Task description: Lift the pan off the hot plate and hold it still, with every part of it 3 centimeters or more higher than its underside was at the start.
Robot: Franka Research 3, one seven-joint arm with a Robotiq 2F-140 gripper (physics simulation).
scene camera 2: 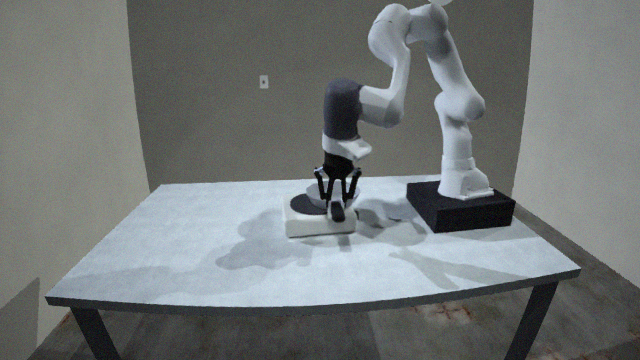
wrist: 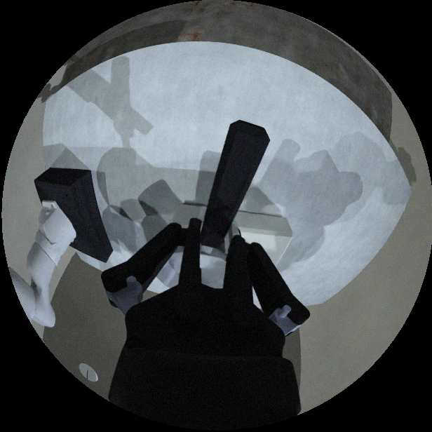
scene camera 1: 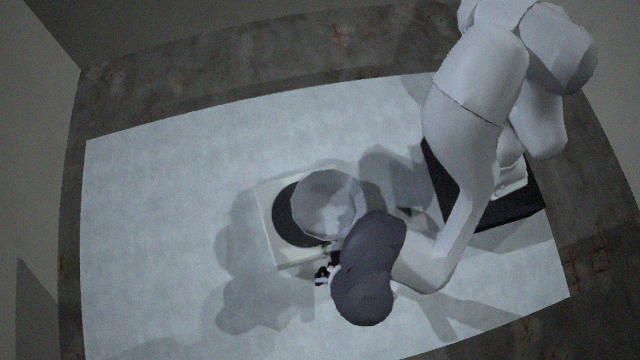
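The grey pan (scene camera 1: 327, 204) (scene camera 2: 317, 195) is over the right part of the hot plate (scene camera 1: 290, 258) (scene camera 2: 310, 226) (wrist: 270, 242), shifted right so that part of the black disc (scene camera 1: 286, 220) (scene camera 2: 300, 204) shows at its left. It looks roughly level; whether it touches the hot plate I cannot tell. Its black handle (scene camera 2: 338, 212) (wrist: 236, 175) points toward the table's front. My gripper (scene camera 2: 337, 201) (wrist: 215, 218) points down and is shut on the handle near the pan's body. In scene camera 1's view the arm hides the handle and most of the gripper.
The white arm (scene camera 1: 475, 75) (scene camera 2: 452, 75) reaches in from the right, from its black base block (scene camera 2: 475, 216) (wrist: 75, 210). The pale table (scene camera 1: 150, 200) (scene camera 2: 175, 240) has its front edge in front of the hot plate. Arm shadows cross the table top.
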